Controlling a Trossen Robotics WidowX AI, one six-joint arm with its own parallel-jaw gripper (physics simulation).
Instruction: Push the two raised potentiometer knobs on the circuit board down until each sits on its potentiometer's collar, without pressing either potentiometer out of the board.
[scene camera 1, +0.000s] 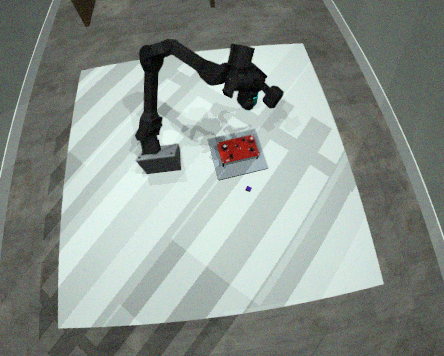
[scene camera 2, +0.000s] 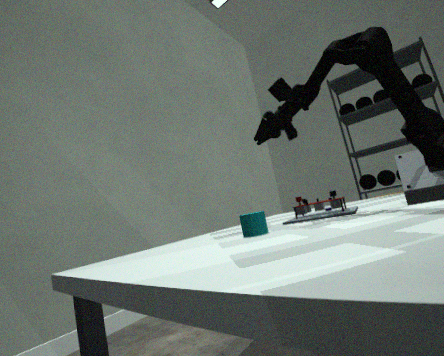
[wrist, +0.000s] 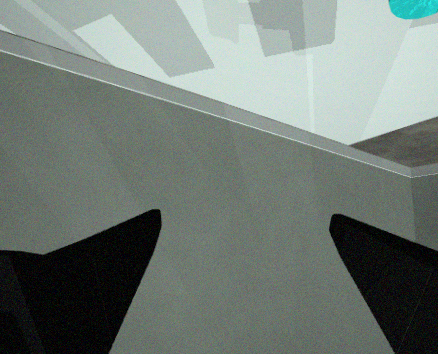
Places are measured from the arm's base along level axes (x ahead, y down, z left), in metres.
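Where they show: gripper, fingertip midpoint: (scene camera 1: 274, 84) (scene camera 2: 256, 142) (wrist: 245, 219); arm's base at its link origin: (scene camera 1: 151, 151) (scene camera 2: 442, 161).
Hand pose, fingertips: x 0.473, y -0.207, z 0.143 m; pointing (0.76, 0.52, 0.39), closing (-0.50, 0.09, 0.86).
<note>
Each offset is from my fingertips to the top centre of the thing. Level surfaces: height alone.
The red circuit board @[dy +0.252 m] (scene camera 1: 239, 151) (scene camera 2: 320, 204) stands on short legs on a grey base plate (scene camera 1: 245, 171) (scene camera 2: 350, 212). Small dark and light parts are on its top. In scene camera 2 a dark knob @[dx -0.176, dy +0.224, dz -0.119 m] (scene camera 2: 333, 193) and a reddish-dark knob @[dx -0.066, dy +0.220, dz -0.088 m] (scene camera 2: 299, 199) stick up above the board. Their gaps to the collars are too small to tell. My gripper (scene camera 1: 261, 104) (wrist: 245, 219) is open and empty. It is high above the table, beyond the board's far right side in scene camera 1, touching nothing. The board does not show in the wrist view.
A teal cylinder @[dx -0.047, dy +0.241, dz +0.165 m] (scene camera 1: 255, 98) (scene camera 2: 254, 224) (wrist: 414, 7) stands on the table, partly hidden by the gripper in scene camera 1. A small purple cube @[dx -0.083, dy +0.286, dz -0.282 m] (scene camera 1: 248, 189) lies in front of the base plate. The arm's base (scene camera 1: 167, 162) is left of the board. A shelf rack (scene camera 2: 367, 114) stands behind.
</note>
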